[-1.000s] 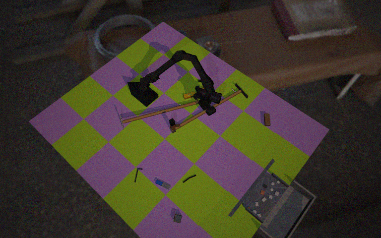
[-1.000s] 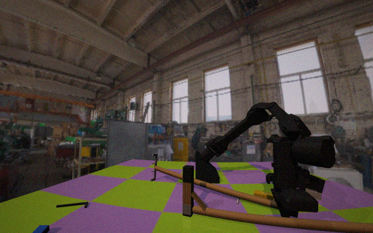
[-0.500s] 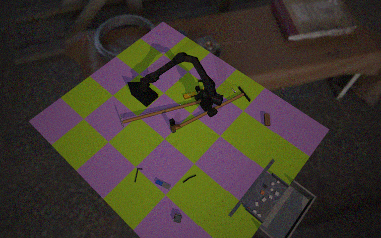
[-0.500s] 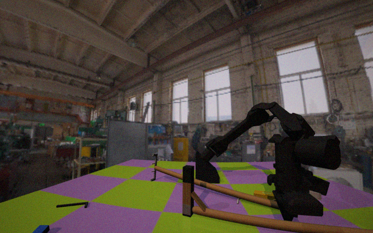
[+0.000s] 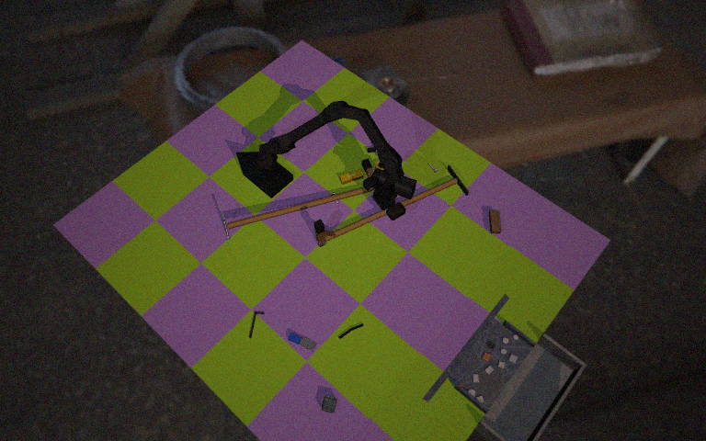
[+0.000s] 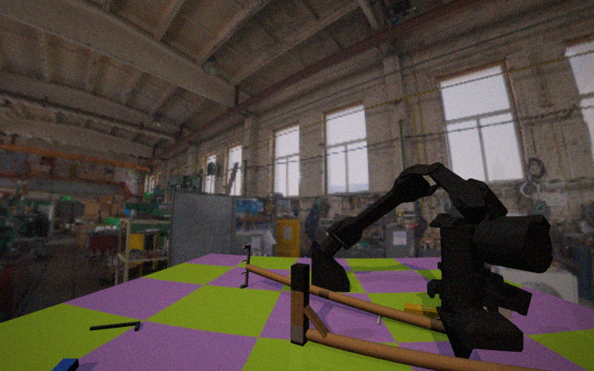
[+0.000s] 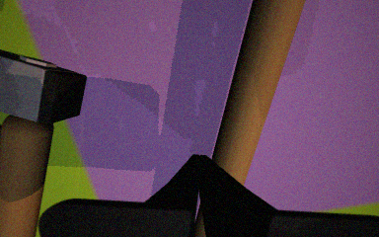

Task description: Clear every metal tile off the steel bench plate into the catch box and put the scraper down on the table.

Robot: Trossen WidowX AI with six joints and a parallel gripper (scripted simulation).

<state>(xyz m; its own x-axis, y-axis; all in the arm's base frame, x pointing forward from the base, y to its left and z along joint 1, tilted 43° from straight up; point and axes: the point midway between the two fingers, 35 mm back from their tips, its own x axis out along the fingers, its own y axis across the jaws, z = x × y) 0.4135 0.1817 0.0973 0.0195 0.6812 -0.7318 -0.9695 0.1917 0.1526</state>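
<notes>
Right now my gripper tip is 50 mm below the long scraper, 20 mm short of it and 10 mm to the right of it. Also, from my gripper tip: grey box: 200 mm to the left, 200 mm behind, 10 mm below; then curved black strip: 420 mm to the right, 220 mm ahead, 10 mm below; then yellow tape roll: 150 mm to the left, 130 mm behind.
</notes>
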